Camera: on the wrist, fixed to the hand. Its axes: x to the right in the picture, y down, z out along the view.
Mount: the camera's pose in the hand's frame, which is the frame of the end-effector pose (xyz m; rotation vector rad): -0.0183 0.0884 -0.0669 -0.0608 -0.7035 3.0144
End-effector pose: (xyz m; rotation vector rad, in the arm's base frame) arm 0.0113 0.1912 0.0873 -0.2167 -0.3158 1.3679
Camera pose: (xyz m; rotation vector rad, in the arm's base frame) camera -0.0504 0.1923 -0.0066 0.0358 0.2086 -1.7690
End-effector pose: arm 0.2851 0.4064 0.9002 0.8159 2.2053 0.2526
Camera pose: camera 0.2886 0.4684 0.9939 2.5277 -1.1111 0.9239
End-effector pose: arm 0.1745 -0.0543 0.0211 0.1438 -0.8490 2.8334
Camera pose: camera 0.1721 -0.0925 -0.0845 0.1247 0.1861 -0.1861
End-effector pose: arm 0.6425 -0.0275 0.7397 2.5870 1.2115 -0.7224
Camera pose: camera 0.7231 -0.0721 0.8040 0.9349 -2.2241 -0.2623
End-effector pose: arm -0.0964 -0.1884 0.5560 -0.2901 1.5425 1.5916
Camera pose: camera -0.1743 -0.2424 0.6163 -1.8051 -0.0384 -1.1725
